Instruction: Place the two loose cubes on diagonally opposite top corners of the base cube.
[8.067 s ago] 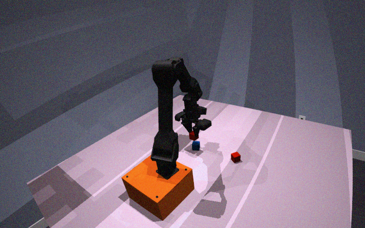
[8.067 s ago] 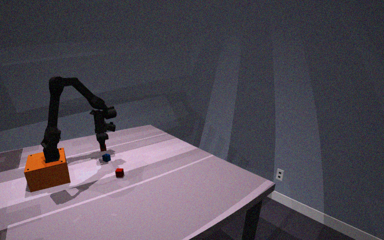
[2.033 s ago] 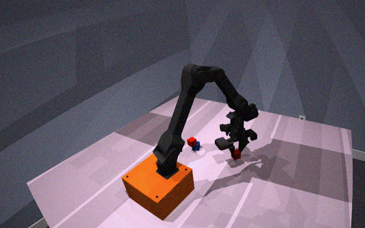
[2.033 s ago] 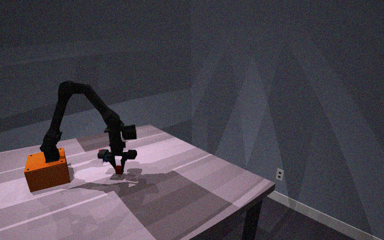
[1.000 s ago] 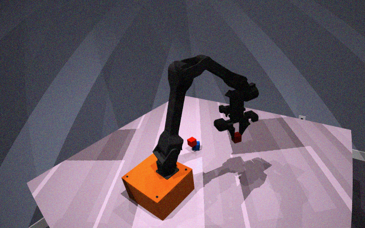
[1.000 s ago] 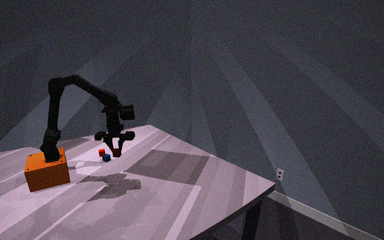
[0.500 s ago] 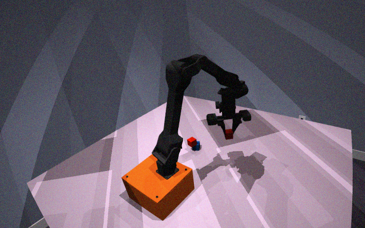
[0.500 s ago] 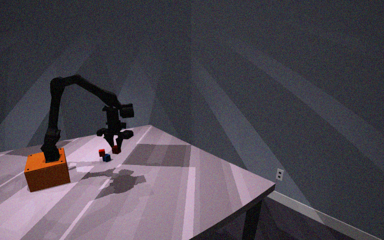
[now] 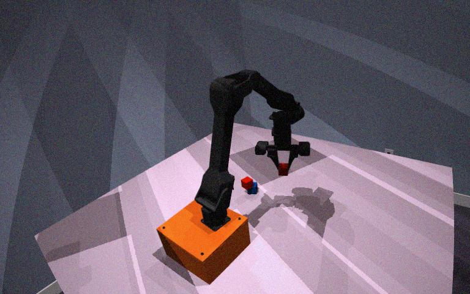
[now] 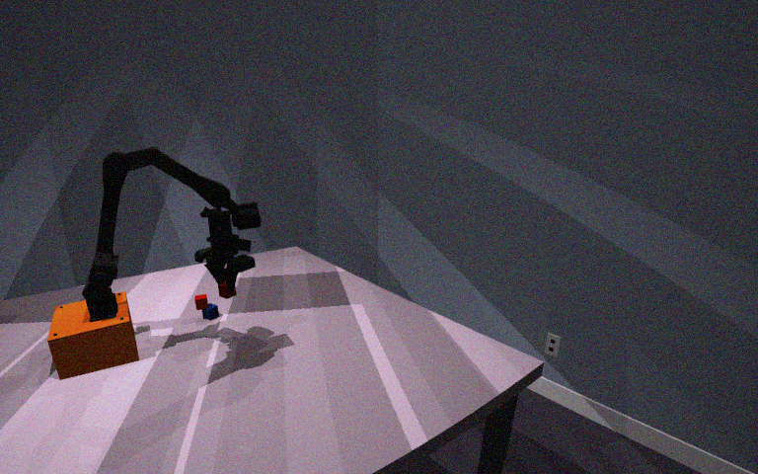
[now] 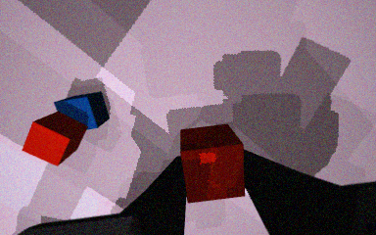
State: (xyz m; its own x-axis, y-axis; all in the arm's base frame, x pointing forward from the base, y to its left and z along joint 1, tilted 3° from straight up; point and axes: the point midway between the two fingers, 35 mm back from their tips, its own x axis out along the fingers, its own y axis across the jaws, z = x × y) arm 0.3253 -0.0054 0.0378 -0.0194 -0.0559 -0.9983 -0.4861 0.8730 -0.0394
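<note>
My gripper tip is 4 cm past the blue cube, 12 cm to the right of it and 10 cm above it.
</note>
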